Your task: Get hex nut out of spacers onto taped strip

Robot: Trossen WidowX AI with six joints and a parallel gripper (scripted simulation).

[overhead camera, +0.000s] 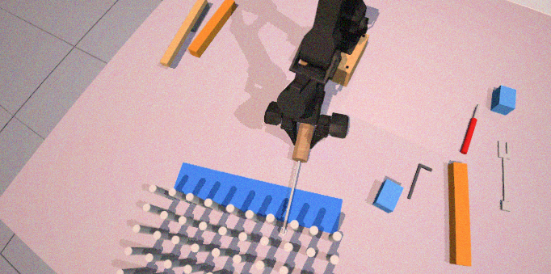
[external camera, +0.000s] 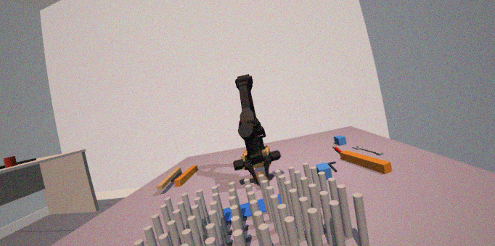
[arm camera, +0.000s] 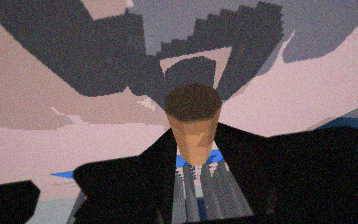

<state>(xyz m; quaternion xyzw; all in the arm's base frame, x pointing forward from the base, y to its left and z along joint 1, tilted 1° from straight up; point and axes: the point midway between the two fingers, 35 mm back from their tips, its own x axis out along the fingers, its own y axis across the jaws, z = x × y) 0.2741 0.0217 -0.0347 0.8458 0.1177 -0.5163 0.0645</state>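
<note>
My gripper tip is now 10 cm short of the tool with brown wooden handle and 3 cm to the right of it. The rest, counted from my gripper tip: blue taped strip (16 cm ahead, 4 cm to the right, 1 cm below); red screwdriver (26 cm behind, 36 cm to the left); black hex key (7 cm behind, 28 cm to the left, 1 cm below).
</note>
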